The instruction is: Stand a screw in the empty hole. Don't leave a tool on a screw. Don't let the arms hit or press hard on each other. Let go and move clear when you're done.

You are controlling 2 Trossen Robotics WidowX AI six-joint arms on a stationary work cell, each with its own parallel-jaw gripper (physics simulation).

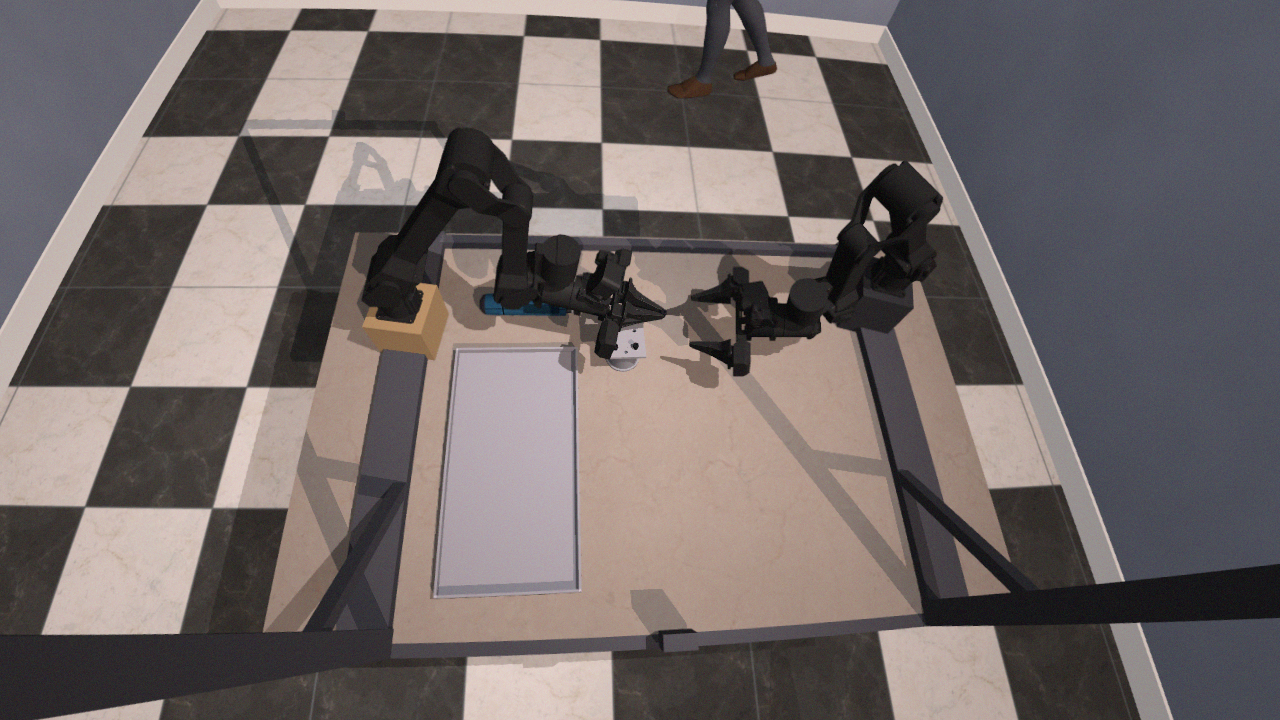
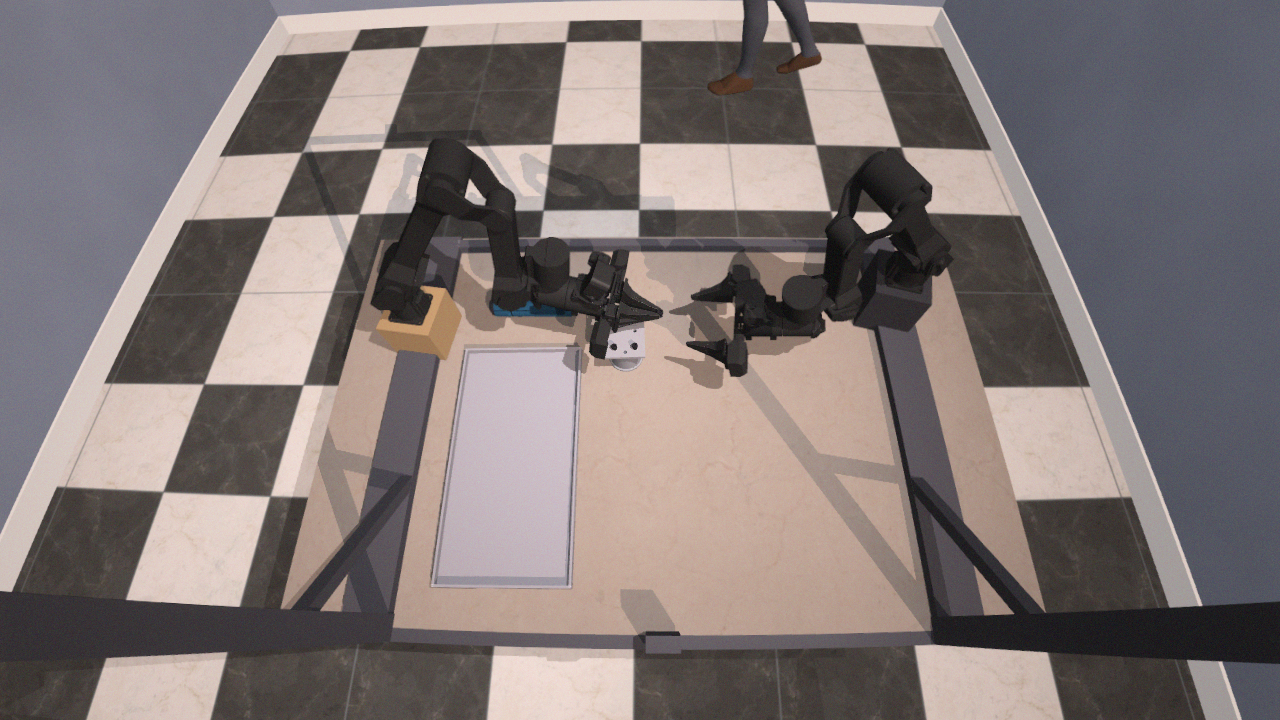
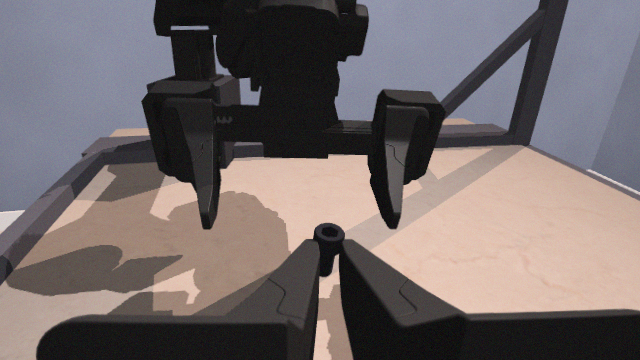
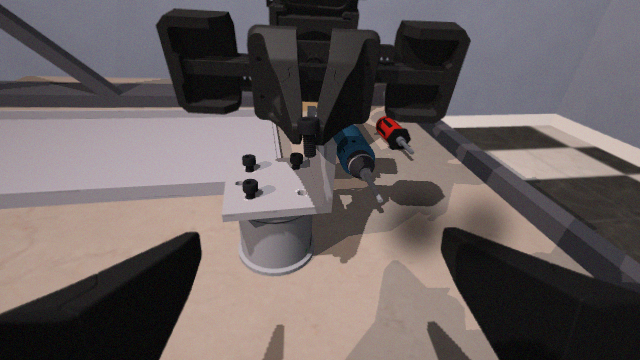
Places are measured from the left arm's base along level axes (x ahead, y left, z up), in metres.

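Pixels of known places: left gripper, fingertip midpoint: (image 1: 663, 314) (image 2: 660, 314) (image 3: 328, 252) (image 4: 308, 136); right gripper, fingertip midpoint: (image 1: 690, 320) (image 2: 688, 320) (image 3: 303, 223) (image 4: 323, 241); left arm's base at its link origin: (image 1: 400, 305) (image 2: 411, 308); right arm's base at its link origin: (image 1: 888, 280) (image 2: 904, 275) (image 3: 196, 79).
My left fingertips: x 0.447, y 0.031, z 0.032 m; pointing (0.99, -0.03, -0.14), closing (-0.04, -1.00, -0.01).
Note:
For each thing: its top centre in the pictures, then the offset to it from my left fingertips. "*": a spot on its surface instead.
- black socket-head screw at its top centre: (image 3: 327, 228) (image 4: 309, 118) 0.000 m ahead, 0.000 m left, 0.009 m up
- round grey base at its top centre: (image 4: 274, 183) 0.059 m back, 0.023 m right, 0.064 m down
- empty hole at a spot on its surface: (image 4: 301, 192) * 0.047 m back, 0.003 m right, 0.064 m down
- blue power driver at its top centre: (image 4: 351, 130) (image 1: 543, 299) (image 2: 549, 300) 0.218 m back, 0.053 m left, 0.087 m down
- red screwdriver at its top centre: (image 4: 398, 127) 0.262 m back, 0.125 m left, 0.099 m down
- white tray at a spot on its surface: (image 1: 508, 588) (image 2: 502, 581) * 0.188 m back, 0.445 m right, 0.124 m down
My left gripper (image 1: 664, 313) (image 2: 660, 313) (image 3: 328, 252) (image 4: 308, 136) is shut on a black socket-head screw (image 3: 327, 250) (image 4: 309, 135), held upright, head up, above the table beside the white bracket. The white bracket (image 4: 280, 202) (image 1: 629, 348) (image 2: 626, 349) sits on a round grey base (image 4: 276, 242). Three black screws (image 4: 249, 161) (image 4: 296, 160) (image 4: 250, 187) stand in its plate. An empty hole (image 4: 301, 192) shows at its near right corner. My right gripper (image 1: 691, 320) (image 2: 689, 320) (image 3: 303, 223) (image 4: 323, 241) is open and empty, facing the left one across a gap.
A blue power driver (image 4: 354, 150) (image 1: 523, 306) (image 2: 532, 308) lies behind the bracket, partly under the left arm. A red screwdriver (image 4: 392, 132) lies farther back. A white tray (image 1: 508, 588) (image 2: 501, 584) lies at the left. Dark frame beams (image 1: 626, 242) edge the table.

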